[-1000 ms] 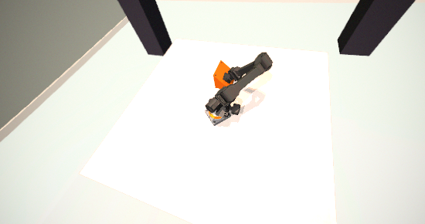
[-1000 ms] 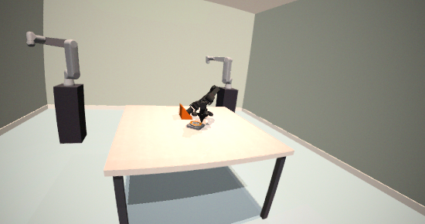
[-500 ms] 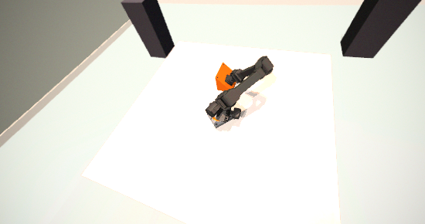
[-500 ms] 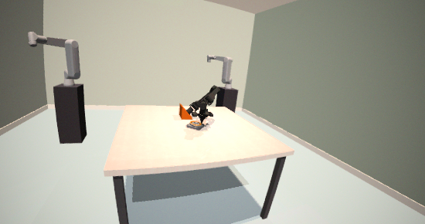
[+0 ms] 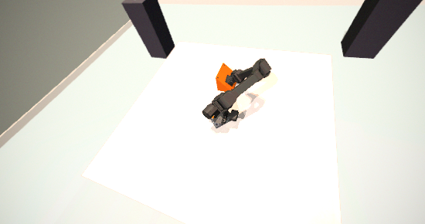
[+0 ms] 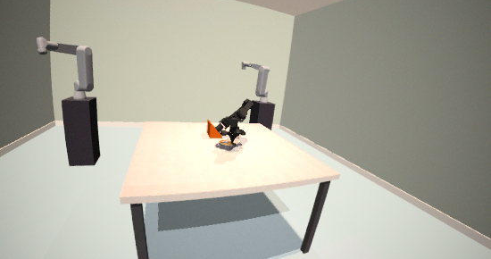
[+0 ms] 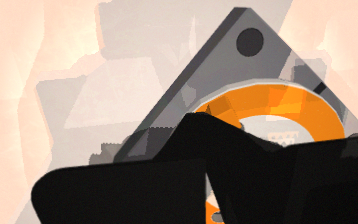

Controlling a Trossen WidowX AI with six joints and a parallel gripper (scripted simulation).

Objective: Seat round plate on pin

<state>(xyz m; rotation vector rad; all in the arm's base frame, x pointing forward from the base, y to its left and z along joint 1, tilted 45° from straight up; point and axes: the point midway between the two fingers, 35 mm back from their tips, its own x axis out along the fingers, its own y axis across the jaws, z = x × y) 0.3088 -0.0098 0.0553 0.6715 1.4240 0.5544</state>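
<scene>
Right now my gripper tip is 20 mm past the round orange plate and 20 mm to the left of it.
</scene>
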